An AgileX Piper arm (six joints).
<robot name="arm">
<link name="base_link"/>
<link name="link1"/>
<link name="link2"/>
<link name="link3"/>
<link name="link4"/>
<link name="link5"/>
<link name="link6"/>
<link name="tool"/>
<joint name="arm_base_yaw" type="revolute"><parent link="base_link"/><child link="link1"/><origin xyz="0 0 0.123" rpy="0 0 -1.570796"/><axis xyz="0 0 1"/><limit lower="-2.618" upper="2.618"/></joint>
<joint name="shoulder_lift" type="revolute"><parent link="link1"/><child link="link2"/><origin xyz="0 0 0" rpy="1.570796 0 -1.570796"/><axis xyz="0 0 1"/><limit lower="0" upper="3.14"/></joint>
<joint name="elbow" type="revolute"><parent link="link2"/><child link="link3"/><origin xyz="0.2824 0.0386 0" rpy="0 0 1.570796"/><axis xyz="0 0 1"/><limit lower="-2.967" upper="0"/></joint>
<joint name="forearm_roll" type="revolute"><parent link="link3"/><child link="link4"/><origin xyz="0.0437 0.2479 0" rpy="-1.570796 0 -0.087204"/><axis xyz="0 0 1"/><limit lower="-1.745" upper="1.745"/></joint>
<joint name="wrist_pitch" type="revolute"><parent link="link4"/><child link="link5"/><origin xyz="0 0 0" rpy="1.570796 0 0"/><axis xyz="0 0 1"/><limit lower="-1.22" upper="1.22"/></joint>
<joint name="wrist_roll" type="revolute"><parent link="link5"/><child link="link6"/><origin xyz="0 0.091 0" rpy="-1.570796 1.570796 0"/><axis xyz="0 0 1"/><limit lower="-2.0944" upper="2.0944"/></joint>
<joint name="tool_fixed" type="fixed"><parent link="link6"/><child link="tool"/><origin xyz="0 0 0" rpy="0 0 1.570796"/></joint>
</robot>
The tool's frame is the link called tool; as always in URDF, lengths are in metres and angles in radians.
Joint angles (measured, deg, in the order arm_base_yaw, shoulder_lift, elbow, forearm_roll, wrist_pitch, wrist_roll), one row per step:
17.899, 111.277, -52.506, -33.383, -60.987, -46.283
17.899, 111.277, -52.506, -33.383, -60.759, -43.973
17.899, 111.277, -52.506, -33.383, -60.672, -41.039
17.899, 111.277, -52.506, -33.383, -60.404, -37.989
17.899, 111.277, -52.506, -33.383, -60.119, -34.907
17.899, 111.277, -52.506, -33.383, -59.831, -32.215
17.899, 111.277, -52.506, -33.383, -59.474, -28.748
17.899, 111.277, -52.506, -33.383, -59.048, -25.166
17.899, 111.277, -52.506, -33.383, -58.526, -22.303
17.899, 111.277, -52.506, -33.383, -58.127, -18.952
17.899, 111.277, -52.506, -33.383, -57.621, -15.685
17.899, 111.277, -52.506, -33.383, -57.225, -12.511
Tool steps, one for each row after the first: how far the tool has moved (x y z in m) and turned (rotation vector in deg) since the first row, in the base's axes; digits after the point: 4 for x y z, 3 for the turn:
0.0001, -0.0001, -0.0003, 1.430, 1.829, 0.015
0.0001, -0.0001, -0.0005, 3.384, 4.017, 0.095
0.0002, -0.0002, -0.0009, 5.301, 6.405, 0.105
0.0004, -0.0003, -0.0013, 7.232, 8.823, 0.096
0.0005, -0.0004, -0.0017, 8.899, 10.957, 0.059
0.0006, -0.0005, -0.0023, 11.060, 13.691, -0.001
0.0008, -0.0006, -0.0029, 13.265, 16.543, -0.110
0.0010, -0.0008, -0.0037, 14.923, 18.927, -0.309
0.0011, -0.0010, -0.0043, 17.004, 21.580, -0.456
0.0013, -0.0012, -0.0051, 18.972, 24.226, -0.685
0.0014, -0.0013, -0.0056, 20.951, 26.732, -0.875

